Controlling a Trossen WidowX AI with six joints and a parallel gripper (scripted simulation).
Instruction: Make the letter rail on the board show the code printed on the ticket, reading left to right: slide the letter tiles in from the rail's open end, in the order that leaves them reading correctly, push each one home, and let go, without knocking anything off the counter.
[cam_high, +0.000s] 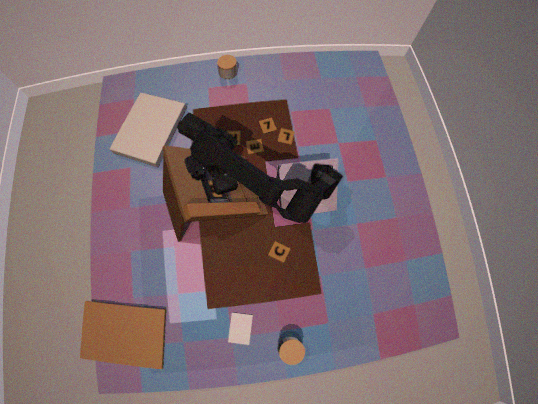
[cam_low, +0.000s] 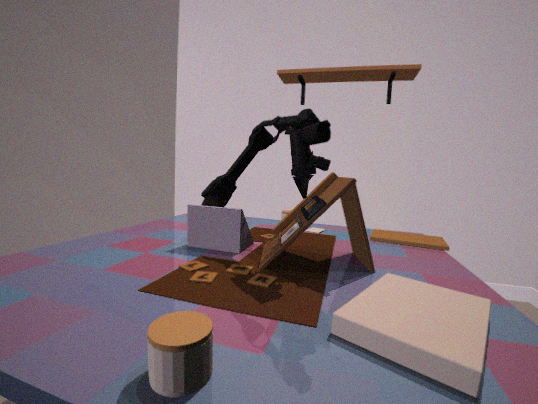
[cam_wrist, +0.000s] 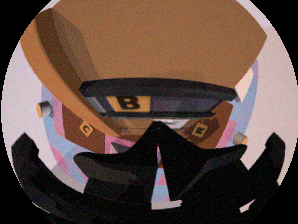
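Right now my gripper tip is 1 cm short of the orange letter tile, 4 cm to the right of it and 2 cm above it. Also, from my gripper tip: white ticket 2 cm behind, 5 cm to the right, 10 cm below; then brown mat 13 cm behind, 1 cm to the right, 19 cm below; then cream slab 31 cm ahead, 27 cm to the right, 17 cm below.
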